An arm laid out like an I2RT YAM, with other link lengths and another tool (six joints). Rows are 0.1 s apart.
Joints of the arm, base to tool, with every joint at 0 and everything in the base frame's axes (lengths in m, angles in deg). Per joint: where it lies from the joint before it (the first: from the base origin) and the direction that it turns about. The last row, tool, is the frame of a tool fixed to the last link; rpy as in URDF.
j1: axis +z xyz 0 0 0.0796
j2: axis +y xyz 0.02 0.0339 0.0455
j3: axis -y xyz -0.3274 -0.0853 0
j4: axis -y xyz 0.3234 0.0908 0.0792
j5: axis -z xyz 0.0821 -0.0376 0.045
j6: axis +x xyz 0.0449 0 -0.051
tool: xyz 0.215 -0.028 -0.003 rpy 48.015 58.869 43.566
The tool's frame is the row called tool.
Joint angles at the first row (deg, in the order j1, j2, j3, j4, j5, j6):
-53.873, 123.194, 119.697, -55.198, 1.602, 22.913
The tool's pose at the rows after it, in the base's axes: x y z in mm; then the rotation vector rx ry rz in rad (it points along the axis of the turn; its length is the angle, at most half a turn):
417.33 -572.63 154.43 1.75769 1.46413 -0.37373
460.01 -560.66 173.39 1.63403 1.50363 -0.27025
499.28 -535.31 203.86 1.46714 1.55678 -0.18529
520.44 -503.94 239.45 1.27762 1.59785 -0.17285
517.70 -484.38 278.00 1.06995 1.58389 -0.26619
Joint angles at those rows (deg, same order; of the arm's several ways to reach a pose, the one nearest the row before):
-52.462, 125.734, 122.617, -54.052, -1.172, 20.839
-50.810, 125.598, 123.830, -51.999, -5.769, 17.523
-48.523, 123.336, 123.120, -49.920, -9.746, 12.675
-45.843, 117.588, 117.599, -46.031, -10.534, 6.788
-43.549, 108.237, 105.968, -37.019, -6.986, -0.205

